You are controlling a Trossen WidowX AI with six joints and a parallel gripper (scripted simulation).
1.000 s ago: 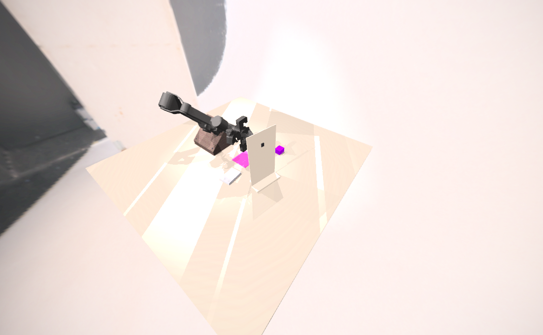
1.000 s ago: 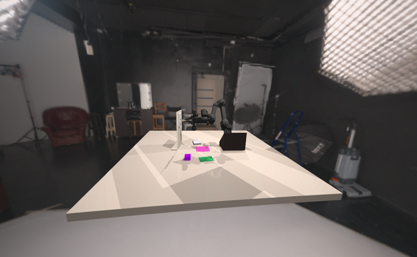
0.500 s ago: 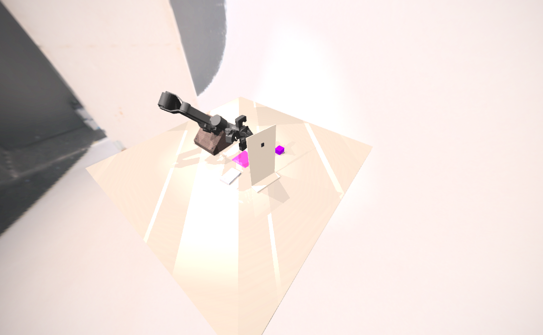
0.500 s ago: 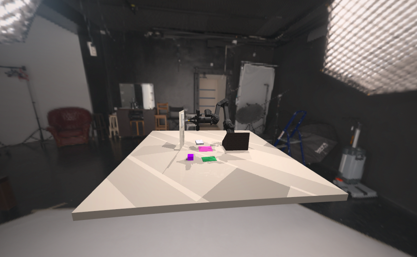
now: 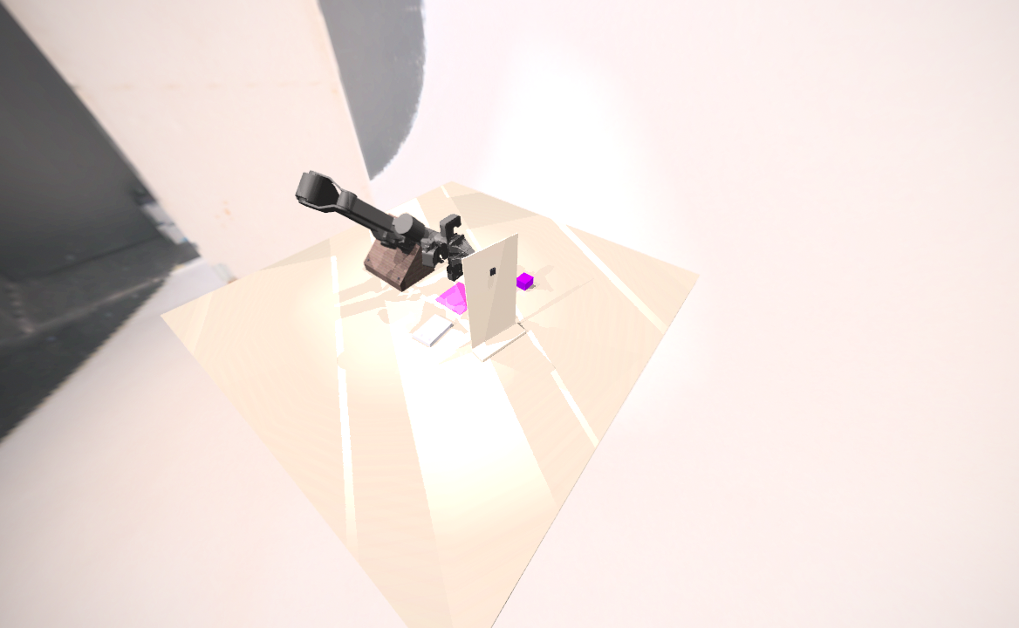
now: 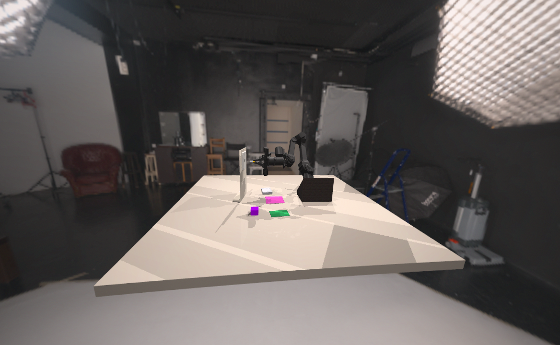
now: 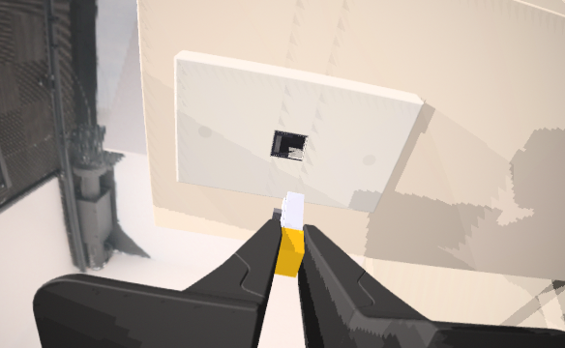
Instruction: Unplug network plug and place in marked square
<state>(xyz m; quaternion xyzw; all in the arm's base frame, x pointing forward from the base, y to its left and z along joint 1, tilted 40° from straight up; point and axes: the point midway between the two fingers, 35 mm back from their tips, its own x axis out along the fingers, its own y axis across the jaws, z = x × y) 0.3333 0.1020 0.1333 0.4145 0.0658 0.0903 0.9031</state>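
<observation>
Right now my gripper tip is 150 mm past the magenta marked square, 30 mm to the right of it and 250 mm above it. The rest, counted from my gripper tip: green patch 180 mm behind, 230 mm to the left, 250 mm below; network plug right at my gripper tip; upright panel 70 mm ahead, 10 mm to the right, 100 mm below.
</observation>
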